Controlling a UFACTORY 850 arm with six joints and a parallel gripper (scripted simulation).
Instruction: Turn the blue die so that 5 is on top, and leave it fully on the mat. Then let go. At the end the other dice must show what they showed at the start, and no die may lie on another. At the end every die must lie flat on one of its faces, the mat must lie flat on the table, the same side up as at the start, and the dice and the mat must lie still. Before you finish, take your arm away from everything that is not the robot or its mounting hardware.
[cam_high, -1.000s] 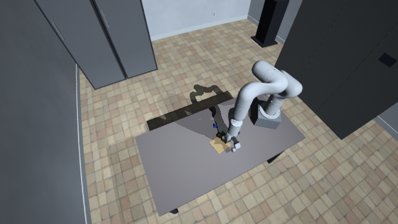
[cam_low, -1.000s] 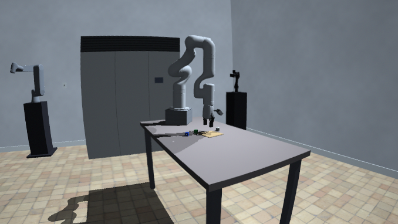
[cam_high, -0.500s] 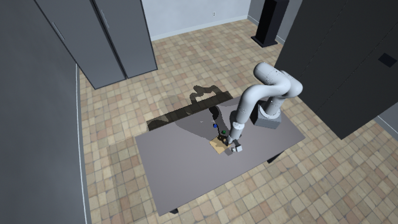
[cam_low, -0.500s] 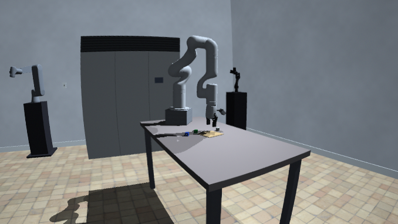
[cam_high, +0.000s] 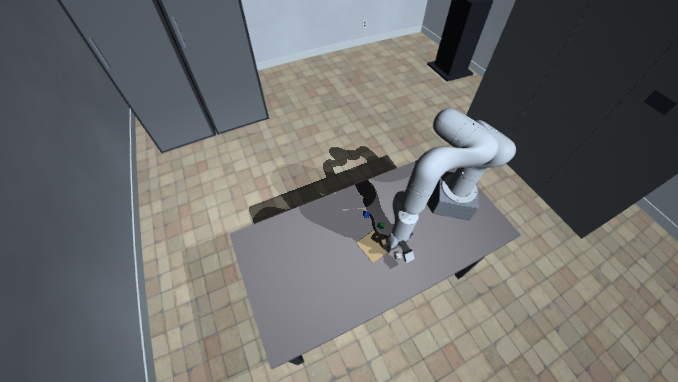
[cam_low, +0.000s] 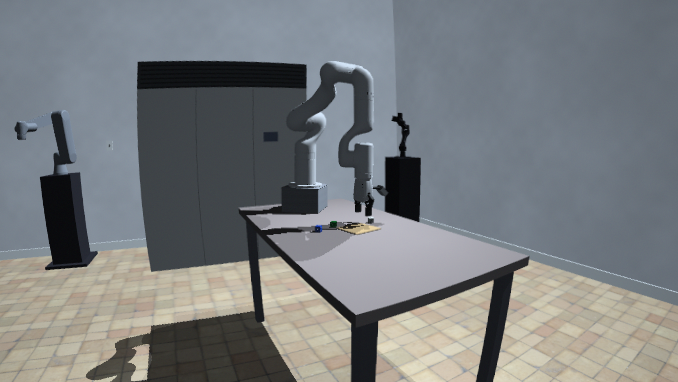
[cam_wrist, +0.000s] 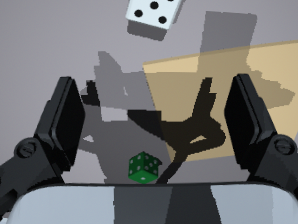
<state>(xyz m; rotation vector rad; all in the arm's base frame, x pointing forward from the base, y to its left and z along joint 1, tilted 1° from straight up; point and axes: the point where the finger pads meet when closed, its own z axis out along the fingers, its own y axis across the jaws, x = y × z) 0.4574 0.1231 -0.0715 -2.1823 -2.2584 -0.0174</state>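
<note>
My hand is 4 cm to the right of the white die and 4 cm above it. From my hand the other things lie so: blue die (24 cm to the right, 4 cm below, 4 cm ahead); then green die (15 cm to the right, 4 cm below, 1 cm behind); then mat (8 cm ahead, 6 cm to the right, 5 cm below).
</note>
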